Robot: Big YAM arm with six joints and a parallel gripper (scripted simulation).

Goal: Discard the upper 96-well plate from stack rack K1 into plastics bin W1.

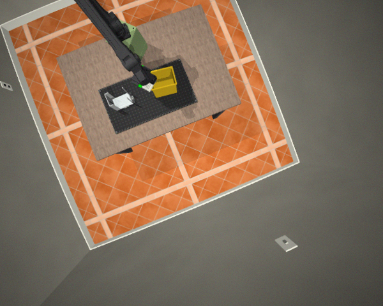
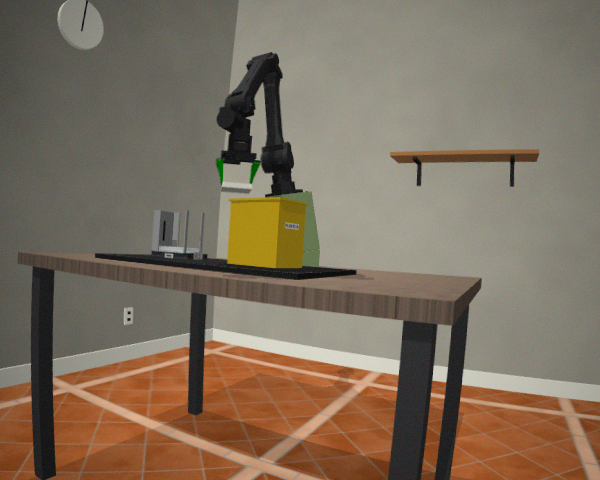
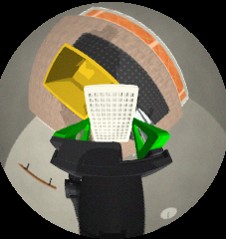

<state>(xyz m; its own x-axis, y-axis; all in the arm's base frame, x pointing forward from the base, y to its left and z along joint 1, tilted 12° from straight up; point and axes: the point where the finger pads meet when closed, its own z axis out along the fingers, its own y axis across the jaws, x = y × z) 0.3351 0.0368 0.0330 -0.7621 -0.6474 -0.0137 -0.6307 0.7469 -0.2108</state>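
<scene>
Right now my hand is 140 mm above the yellow plastics bin W1 and 120 mm to the right of it.
</scene>
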